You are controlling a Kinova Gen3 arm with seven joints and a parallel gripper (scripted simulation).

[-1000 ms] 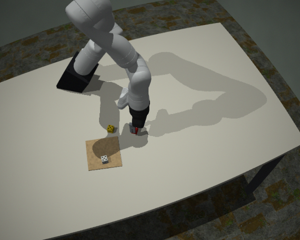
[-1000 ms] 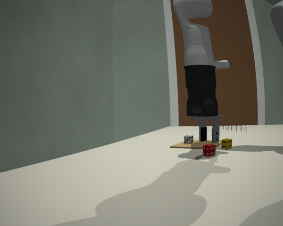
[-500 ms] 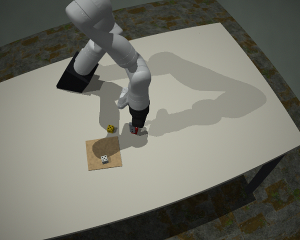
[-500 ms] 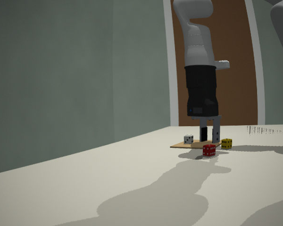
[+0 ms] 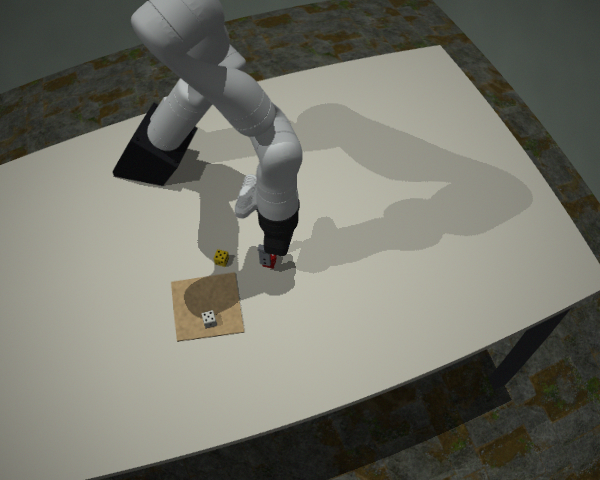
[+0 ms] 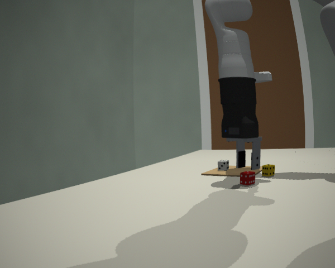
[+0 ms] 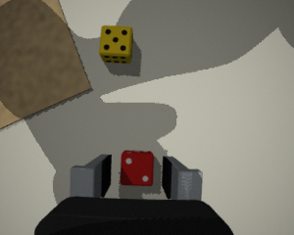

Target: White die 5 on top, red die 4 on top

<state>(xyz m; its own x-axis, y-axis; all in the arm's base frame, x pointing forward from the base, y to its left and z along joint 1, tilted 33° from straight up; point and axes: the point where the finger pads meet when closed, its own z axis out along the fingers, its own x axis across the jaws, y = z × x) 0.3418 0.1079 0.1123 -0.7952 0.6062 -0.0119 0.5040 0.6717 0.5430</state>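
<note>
Now: hand 4 cm above the red die. Also, from my hand: white die (10 cm ahead, 16 cm to the right, 3 cm below); then brown mat (6 cm ahead, 16 cm to the right, 5 cm below); then yellow die (4 cm behind, 9 cm to the right, 4 cm below).
</note>
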